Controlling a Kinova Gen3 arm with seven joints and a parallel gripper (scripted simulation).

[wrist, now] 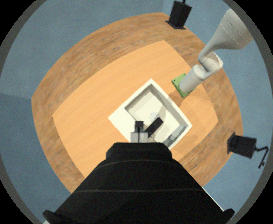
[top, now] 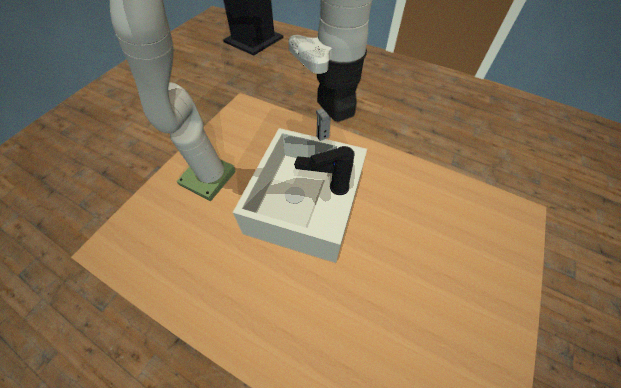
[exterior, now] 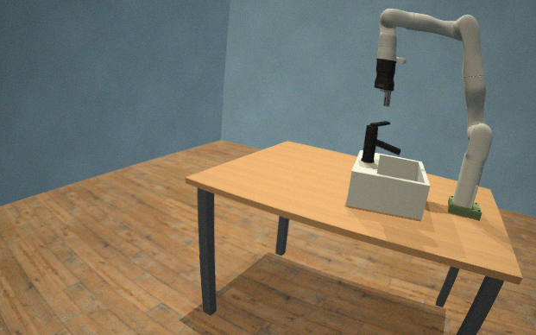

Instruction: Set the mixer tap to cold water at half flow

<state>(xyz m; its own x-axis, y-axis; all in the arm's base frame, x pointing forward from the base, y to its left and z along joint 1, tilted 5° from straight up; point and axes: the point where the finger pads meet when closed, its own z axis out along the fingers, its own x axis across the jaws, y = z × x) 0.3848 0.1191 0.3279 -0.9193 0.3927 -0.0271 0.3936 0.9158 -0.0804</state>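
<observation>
Now: the lever 1 cm ahead of my hand, 2 cm to the left of it and 9 cm below it. Round my hand: black mixer tap: 1 cm ahead, 4 cm to the left, 14 cm below; then white basin: 9 cm behind, 2 cm to the left, 33 cm below.
</observation>
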